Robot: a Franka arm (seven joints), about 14 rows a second.
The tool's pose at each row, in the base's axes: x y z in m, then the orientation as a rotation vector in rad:
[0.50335 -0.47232 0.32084 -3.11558 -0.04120 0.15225]
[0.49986 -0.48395 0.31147 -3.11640 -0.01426 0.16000]
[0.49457 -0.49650 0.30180 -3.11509 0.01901 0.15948]
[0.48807 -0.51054 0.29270 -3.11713 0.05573 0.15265]
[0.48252 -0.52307 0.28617 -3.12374 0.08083 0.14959]
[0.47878 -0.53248 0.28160 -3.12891 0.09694 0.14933]
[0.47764 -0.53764 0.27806 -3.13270 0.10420 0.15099]
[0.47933 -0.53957 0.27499 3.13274 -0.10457 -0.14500]
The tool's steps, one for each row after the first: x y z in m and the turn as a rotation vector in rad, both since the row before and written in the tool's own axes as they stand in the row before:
[-0.00288 0.01175 0.00942 -0.00006 -0.00476 0.01735]
[-0.00440 0.01271 0.00990 0.00240 0.00052 0.02123]
[-0.00538 0.01432 0.00939 -0.00090 0.00471 0.02355]
[-0.00445 0.01284 0.00676 -0.00617 0.00245 0.01627]
[-0.00280 0.00964 0.00476 -0.00510 0.00054 0.01045]
[-0.00048 0.00524 0.00358 -0.00390 -0.00080 0.00474]
[0.00210 0.00181 0.00288 -0.00713 0.00405 0.00058]

